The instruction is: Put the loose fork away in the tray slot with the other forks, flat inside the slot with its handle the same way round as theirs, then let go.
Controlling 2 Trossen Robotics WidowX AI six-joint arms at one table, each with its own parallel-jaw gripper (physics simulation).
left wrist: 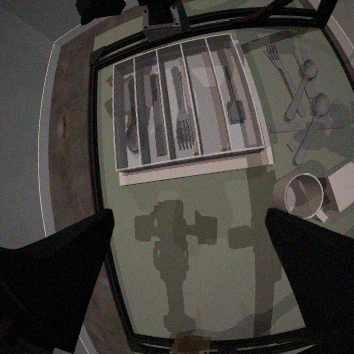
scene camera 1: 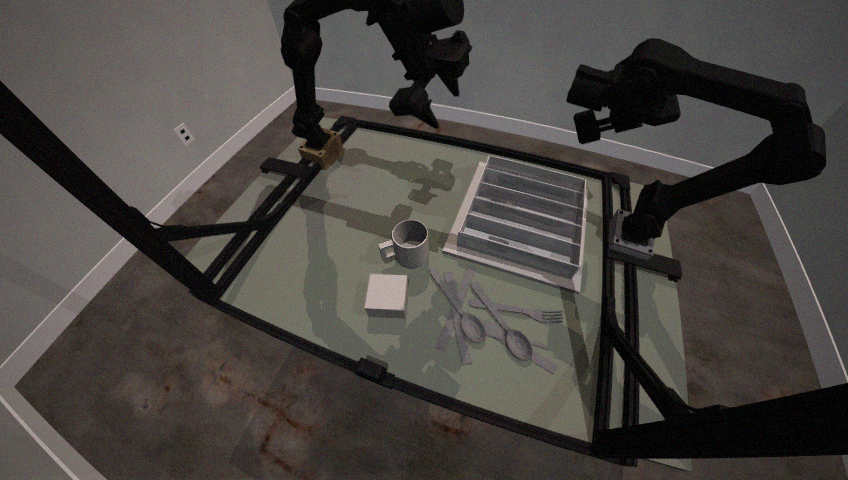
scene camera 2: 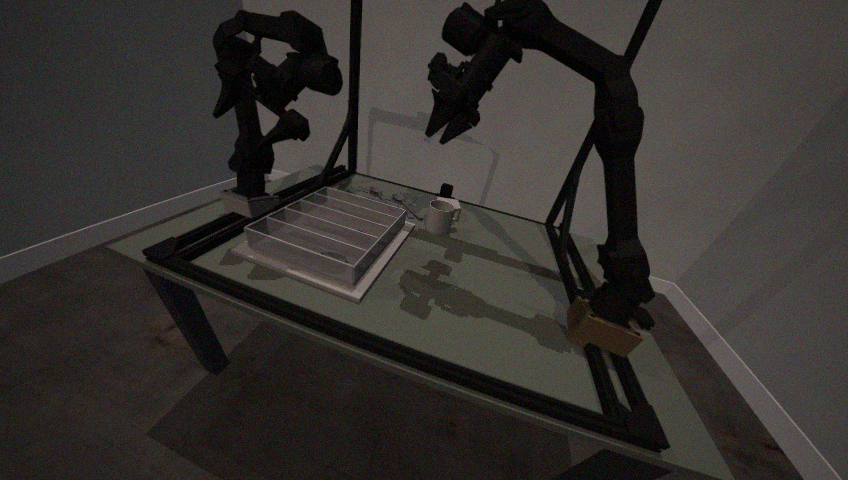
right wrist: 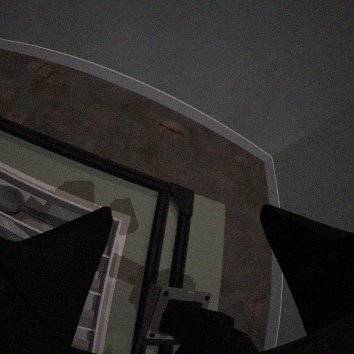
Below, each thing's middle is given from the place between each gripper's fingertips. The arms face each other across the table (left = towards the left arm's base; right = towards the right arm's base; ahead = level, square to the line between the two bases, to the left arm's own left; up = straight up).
Labels:
Now: left hand 250 mm above the mug [scene camera 1: 409, 237], 170 mm past it and 30 mm to the right of it. Round my left hand: cutlery tray [scene camera 1: 545, 228] 260 mm below, 210 mm to the right, 50 mm ahead; then white box [scene camera 1: 386, 297] 290 mm behind, 270 mm below, 20 mm to the left.
Now: the cutlery tray 120 mm behind my right hand, 140 mm to the left of it and 230 mm below it. Also, from my right hand: mug 340 mm behind, 370 mm to the left, 210 mm below; then white box 460 mm behind, 360 mm to the left, 240 mm below.

